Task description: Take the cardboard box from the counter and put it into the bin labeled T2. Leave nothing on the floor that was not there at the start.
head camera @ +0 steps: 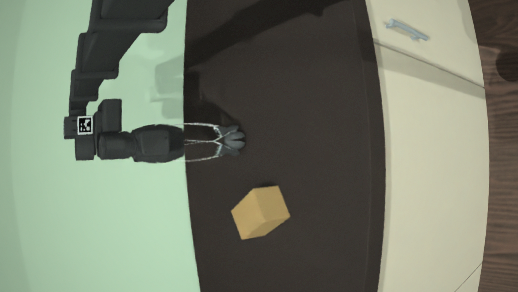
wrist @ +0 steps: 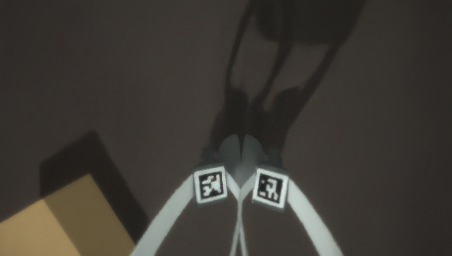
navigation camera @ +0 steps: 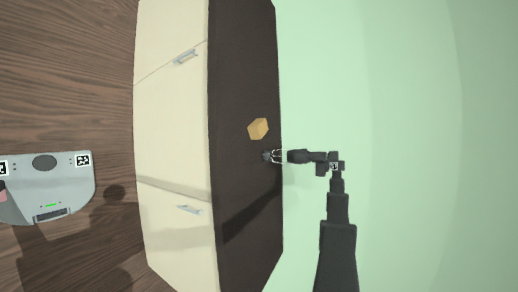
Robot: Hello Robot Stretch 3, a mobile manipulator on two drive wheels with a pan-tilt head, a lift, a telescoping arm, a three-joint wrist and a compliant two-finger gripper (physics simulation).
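Places are measured from the robot's base along level axes (x up, y left, z back), in metres.
Pixels of known places: gripper, between the fingertips: point(head camera: 243, 140) point(navigation camera: 262, 155); robot's base, origin of its link: point(navigation camera: 45, 162).
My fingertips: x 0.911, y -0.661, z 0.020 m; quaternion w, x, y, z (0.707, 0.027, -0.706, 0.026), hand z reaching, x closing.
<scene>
Ahead of a thing's pixels: the offset from my fingertips to its middle. "pt": to the spot under its first point. Level surfaces: height alone.
The cardboard box {dx +0.025, dy +0.076, dz -0.130 m} point(head camera: 261, 212) point(navigation camera: 258, 129) point(wrist: 75, 220) stands on the dark counter {dx +0.000 m} point(head camera: 310, 125) point(navigation camera: 240, 65) point(wrist: 375, 100), turned at an angle to its edges. In the wrist view part of it shows at the lower left. My gripper point(head camera: 235, 140) point(navigation camera: 267, 156) point(wrist: 240, 153) is shut with its fingertips together and holds nothing. It is over the counter, beside the box and apart from it, and its shadow falls on the counter. The bin labeled T2 does not show in these views.
Cream cabinet fronts {pt dx -0.272, dy +0.285, dz -0.096 m} point(head camera: 435, 175) point(navigation camera: 172, 125) with metal handles point(head camera: 407, 30) point(navigation camera: 190, 209) run below the counter's front edge. A green wall point(head camera: 100, 225) point(navigation camera: 325, 75) rises behind it. My base point(navigation camera: 55, 180) stands on the wooden floor {dx -0.910 m} point(navigation camera: 65, 75). My arm point(head camera: 100, 55) point(navigation camera: 337, 235) reaches over the counter's back.
</scene>
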